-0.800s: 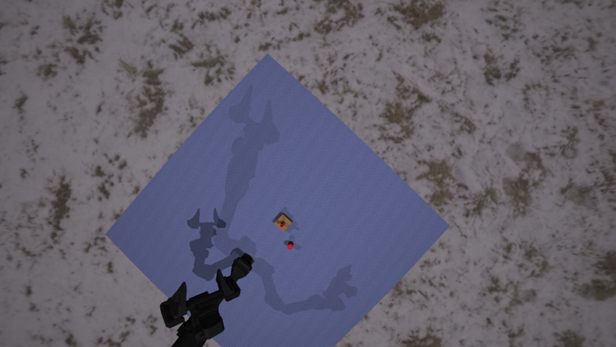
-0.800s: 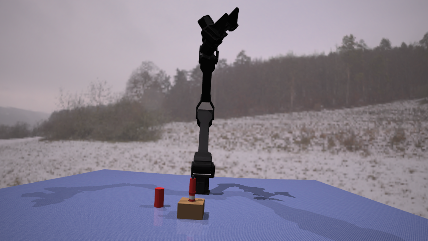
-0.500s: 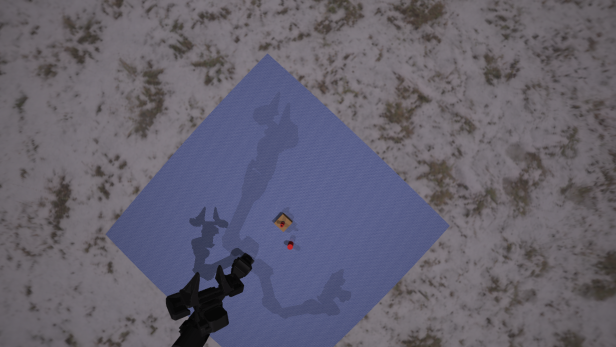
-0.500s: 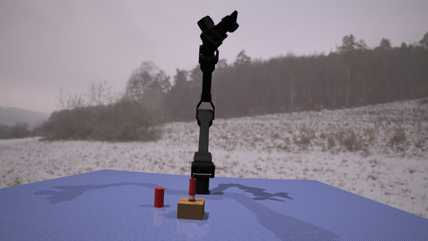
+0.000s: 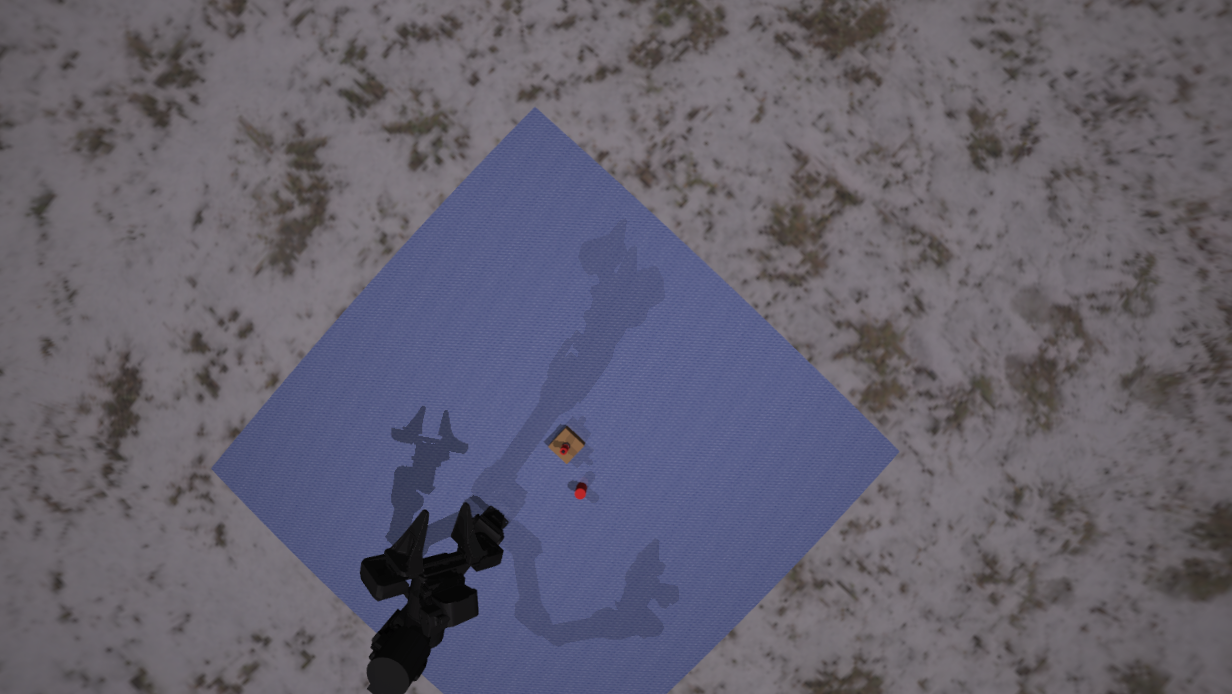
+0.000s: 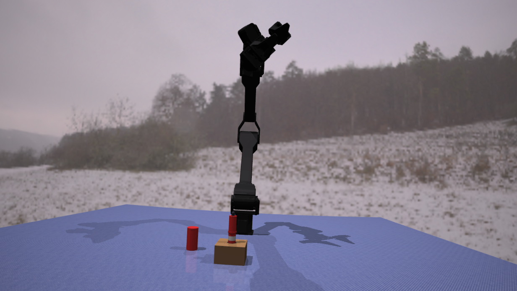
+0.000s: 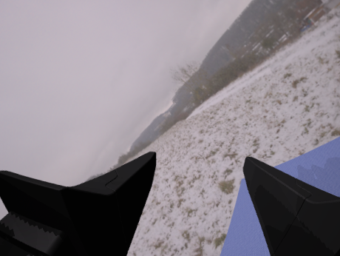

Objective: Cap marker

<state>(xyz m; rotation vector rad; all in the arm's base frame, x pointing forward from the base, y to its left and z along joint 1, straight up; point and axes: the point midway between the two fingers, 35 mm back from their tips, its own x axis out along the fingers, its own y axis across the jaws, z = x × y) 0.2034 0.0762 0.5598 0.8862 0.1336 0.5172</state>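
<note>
My gripper tip is 540 mm above the red cap, 200 mm to the left of it and 10 mm past it. From my gripper tip the other things lie so: holder block 540 mm below, 90 mm to the right, 50 mm ahead.
</note>
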